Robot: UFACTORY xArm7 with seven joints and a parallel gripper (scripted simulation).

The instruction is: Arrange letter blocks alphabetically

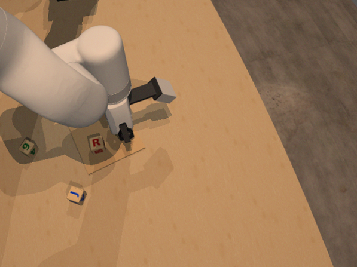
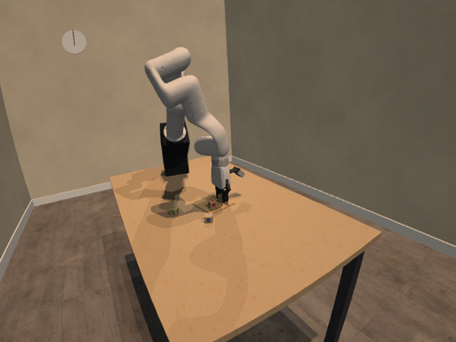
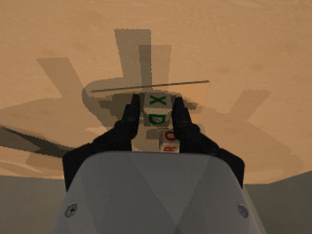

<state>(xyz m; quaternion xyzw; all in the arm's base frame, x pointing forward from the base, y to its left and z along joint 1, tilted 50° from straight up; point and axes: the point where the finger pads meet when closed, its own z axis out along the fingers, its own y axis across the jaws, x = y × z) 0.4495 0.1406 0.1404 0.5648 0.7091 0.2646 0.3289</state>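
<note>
Now: hand 1 cm above the green D block. The rest, counted from my hand: tan mat: 1 cm ahead, 5 cm to the right, 3 cm below.
</note>
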